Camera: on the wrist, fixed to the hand. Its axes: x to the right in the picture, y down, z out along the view.
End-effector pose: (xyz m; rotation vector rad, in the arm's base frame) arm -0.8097 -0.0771 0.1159 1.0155 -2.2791 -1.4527
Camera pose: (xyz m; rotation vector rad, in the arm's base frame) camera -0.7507 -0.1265 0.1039 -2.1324 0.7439 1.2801
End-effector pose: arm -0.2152 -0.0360 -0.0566 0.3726 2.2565 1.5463
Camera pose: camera -0.2359 -0.1072 -0.0805 -1.1440 1.4891 0.6546
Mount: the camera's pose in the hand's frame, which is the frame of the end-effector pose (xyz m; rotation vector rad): -0.0077 -0.0480 -0.0609 -0.0887 -0.0376 -1.6022
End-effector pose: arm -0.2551 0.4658 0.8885 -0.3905 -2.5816 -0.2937
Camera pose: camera -0.2369 0.4023 0.9298 1.7085 -2.2872 -0.8777
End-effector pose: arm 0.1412 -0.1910 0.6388 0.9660 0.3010 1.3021
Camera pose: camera 0.1298 -0.1698 0.5647 0.3828 0.7584 -0.1784
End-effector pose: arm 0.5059 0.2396 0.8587 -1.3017 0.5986 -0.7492
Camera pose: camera 0.4475 0.2028 0.8949 -1.7414 -0.6365 -1.9579
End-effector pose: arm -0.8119 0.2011 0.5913 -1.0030 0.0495 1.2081
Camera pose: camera -0.7492 0.1549 0.5888 -0.7307 -0.7171 -0.2539
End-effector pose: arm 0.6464 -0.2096 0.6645 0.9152 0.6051 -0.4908
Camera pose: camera 0.5942 -0.1824 0.6134 0.1452 1.2533 -1.8680
